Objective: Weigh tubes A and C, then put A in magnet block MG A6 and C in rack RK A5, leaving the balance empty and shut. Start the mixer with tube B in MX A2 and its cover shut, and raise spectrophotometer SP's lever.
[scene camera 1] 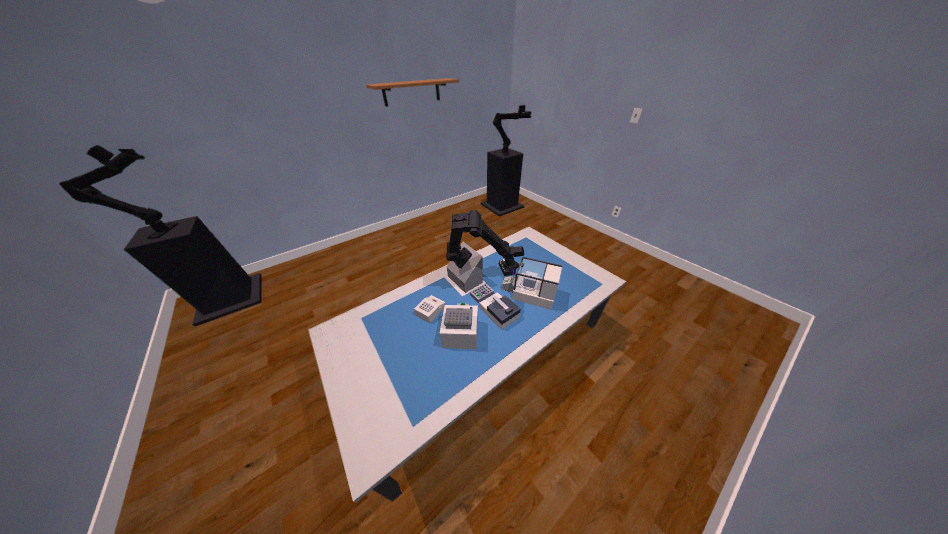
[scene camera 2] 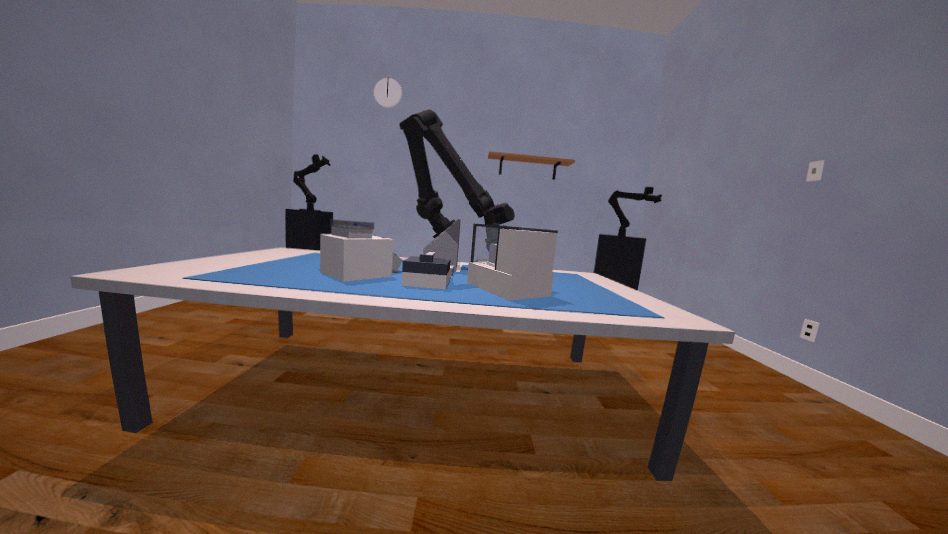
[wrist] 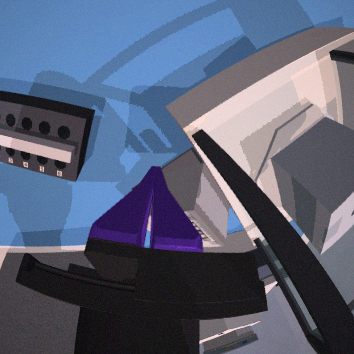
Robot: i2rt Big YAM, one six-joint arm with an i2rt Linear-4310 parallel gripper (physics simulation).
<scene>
My gripper is shut and holds nothing. Also in view: a balance.
</scene>
